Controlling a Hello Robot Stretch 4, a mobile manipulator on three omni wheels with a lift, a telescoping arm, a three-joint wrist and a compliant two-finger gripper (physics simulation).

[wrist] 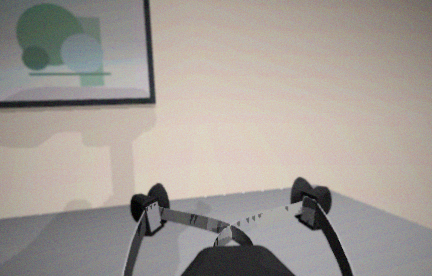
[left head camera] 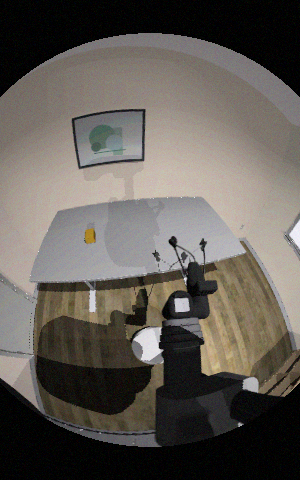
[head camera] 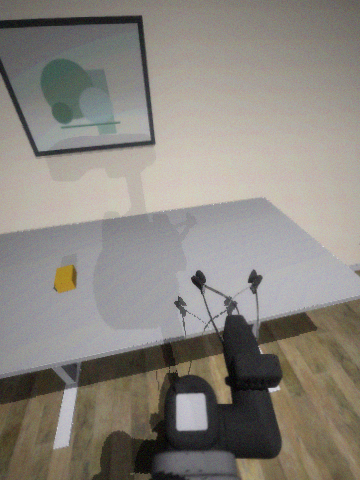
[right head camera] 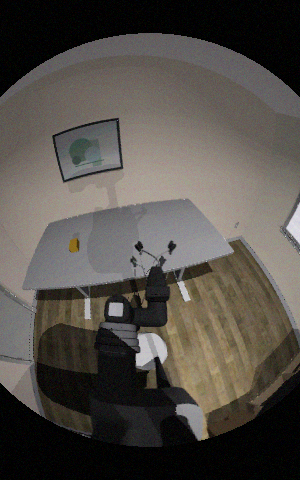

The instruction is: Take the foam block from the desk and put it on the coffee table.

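Seen in the pictures: gripper, fingertip midpoint: (wrist: 229, 196) (left head camera: 187, 237) (head camera: 225, 272) (right head camera: 154, 241); robot's base at its link origin: (left head camera: 151, 344) (right head camera: 146, 349).
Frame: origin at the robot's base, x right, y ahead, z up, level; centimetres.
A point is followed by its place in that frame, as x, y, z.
The foam block (head camera: 65, 278) @(-43.9, 63.4, 96.8) (left head camera: 90, 236) @(-43.1, 62.4, 96.8) (right head camera: 74, 245) @(-42.6, 62.8, 96.8) is a small yellow-orange box on the left part of the grey desk (head camera: 300, 270) @(44.1, 66.9, 92.3) (left head camera: 195, 215) @(32.4, 93.7, 92.3) (right head camera: 180, 220) @(33.3, 90.1, 92.3) (wrist: 380, 235) @(46.3, 82.2, 92.3). It does not show in the wrist view. My gripper (head camera: 227, 281) @(10.0, 47.3, 113.3) (left head camera: 188, 242) @(10.0, 47.3, 113.3) (right head camera: 155, 246) @(10.0, 47.3, 113.3) (wrist: 229, 196) @(10.0, 47.3, 113.3) is open and empty, its two fingertips wide apart. It is held above the front edge of the desk, well to the right of the block. The coffee table cannot be made out for certain in these views.
A framed picture (head camera: 80, 95) @(-39.7, 114.0, 150.0) (left head camera: 111, 139) @(-36.2, 114.7, 148.2) (right head camera: 89, 150) @(-36.3, 114.6, 149.1) (wrist: 60, 50) @(-41.2, 113.8, 146.8) hangs on the wall behind the desk. White desk feet (head camera: 65, 415) (right head camera: 184, 291) stand on the wooden floor. A brown wooden object (left head camera: 285, 375) (right head camera: 240, 410) shows at the lower right. My shadow falls across the desk.
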